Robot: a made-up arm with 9 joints. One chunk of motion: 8 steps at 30 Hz.
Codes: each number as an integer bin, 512 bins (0 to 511) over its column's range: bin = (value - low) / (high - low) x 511, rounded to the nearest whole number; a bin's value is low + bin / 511 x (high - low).
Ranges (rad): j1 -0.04..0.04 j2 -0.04..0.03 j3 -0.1..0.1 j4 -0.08..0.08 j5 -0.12..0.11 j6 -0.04..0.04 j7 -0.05..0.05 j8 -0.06..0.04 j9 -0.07..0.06
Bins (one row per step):
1: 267 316 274 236 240 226 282 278 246
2: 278 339 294 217 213 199 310 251 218
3: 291 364 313 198 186 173 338 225 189
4: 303 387 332 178 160 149 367 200 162
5: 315 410 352 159 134 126 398 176 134
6: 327 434 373 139 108 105 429 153 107
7: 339 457 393 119 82 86 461 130 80
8: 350 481 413 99 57 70 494 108 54
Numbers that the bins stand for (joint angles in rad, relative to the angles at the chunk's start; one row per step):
1: 0.0018 0.0033 0.0072 -0.0061 -0.0120 -0.0046 0.0052 -0.0056 -0.0074
2: 0.0035 0.0064 0.0151 -0.0121 -0.0241 -0.0088 0.0107 -0.0109 -0.0145
3: 0.0056 0.0099 0.0225 -0.0180 -0.0363 -0.0129 0.0161 -0.0160 -0.0219
4: 0.0074 0.0130 0.0299 -0.0243 -0.0480 -0.0167 0.0218 -0.0209 -0.0288
5: 0.0093 0.0162 0.0378 -0.0302 -0.0597 -0.0203 0.0279 -0.0256 -0.0359
6: 0.0112 0.0195 0.0460 -0.0365 -0.0714 -0.0236 0.0340 -0.0301 -0.0428
7: 0.0131 0.0226 0.0538 -0.0427 -0.0831 -0.0265 0.0402 -0.0346 -0.0496
8: 0.0148 0.0259 0.0616 -0.0490 -0.0943 -0.0290 0.0467 -0.0389 -0.0563

